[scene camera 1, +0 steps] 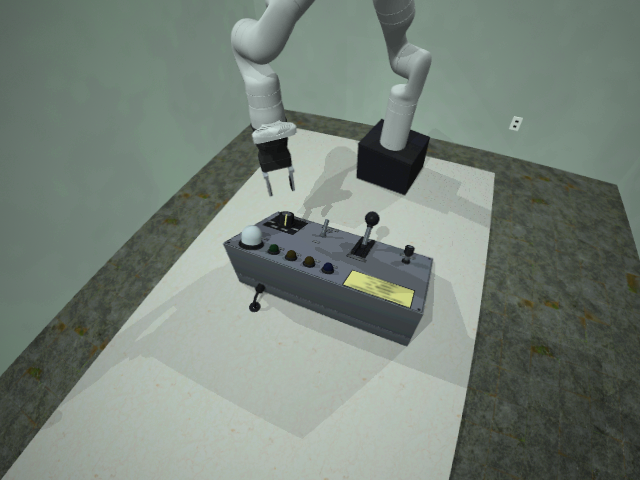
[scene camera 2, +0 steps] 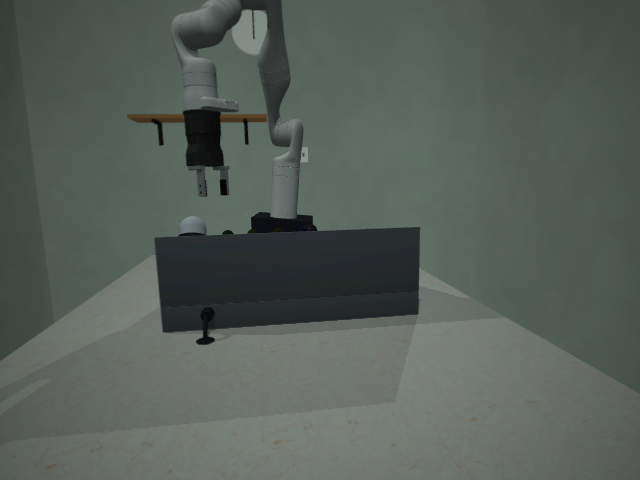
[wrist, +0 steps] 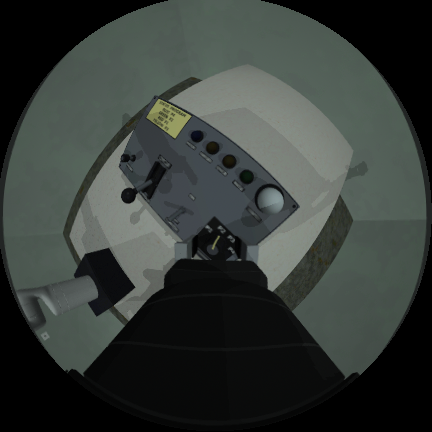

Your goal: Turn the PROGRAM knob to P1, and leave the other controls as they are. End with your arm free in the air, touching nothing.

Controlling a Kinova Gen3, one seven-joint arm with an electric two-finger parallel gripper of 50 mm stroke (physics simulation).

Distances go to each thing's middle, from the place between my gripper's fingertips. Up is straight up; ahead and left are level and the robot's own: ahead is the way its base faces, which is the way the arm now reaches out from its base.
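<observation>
You'd find the grey control box (scene camera 2: 205, 282) 5 cm ahead of my hand, 16 cm to the left of it and 14 cm below it.
</observation>
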